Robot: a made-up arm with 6 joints.
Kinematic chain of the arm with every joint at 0, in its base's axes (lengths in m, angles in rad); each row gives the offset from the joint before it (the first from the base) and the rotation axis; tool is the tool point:
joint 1: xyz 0 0 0.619 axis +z
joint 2: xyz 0.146 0 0 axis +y
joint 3: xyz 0 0 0.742 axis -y
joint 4: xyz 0 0 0.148 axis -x
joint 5: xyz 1.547 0 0 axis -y
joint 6: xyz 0.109 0 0 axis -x
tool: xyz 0 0 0
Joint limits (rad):
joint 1: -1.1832..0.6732
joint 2: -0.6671..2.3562
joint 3: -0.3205..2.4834
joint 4: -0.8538..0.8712
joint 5: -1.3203..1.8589
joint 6: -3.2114..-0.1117
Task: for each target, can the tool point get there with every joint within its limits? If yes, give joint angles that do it. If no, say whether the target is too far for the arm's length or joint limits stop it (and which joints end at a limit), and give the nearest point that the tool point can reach.
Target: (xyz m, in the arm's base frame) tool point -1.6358 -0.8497 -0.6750
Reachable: no: joint limits stop it (at a limit: joint 2, joint 3) | nearest point -0.6697 -0.3479 -0.7264 | short by 1.090 m
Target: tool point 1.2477 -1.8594 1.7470
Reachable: yes | joints -0.9847 1.2740 1.7389 0.2349 0.4487 -1.5907
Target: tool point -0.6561 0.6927 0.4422
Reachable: no: joint limits stop it (at a limit: joint 2, joint 3, joint 5) | nearest point -1.2562 1.3263 0.9359 | short by 1.003 m
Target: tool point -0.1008 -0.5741 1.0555
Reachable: no: joint limits stop it (at a limit: joint 1, joint 2, joint 3, joint 5) | nearest point 0.3867 -1.0826 1.7890 | short by 1.017 m
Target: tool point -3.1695 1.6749 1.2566
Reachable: no: too far | nearest point -1.7470 0.9232 1.2297 | short by 1.609 m
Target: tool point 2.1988 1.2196 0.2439
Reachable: yes | joints 0.5067 1.6134 1.3139 -0.1749 0.0361 -0.7400
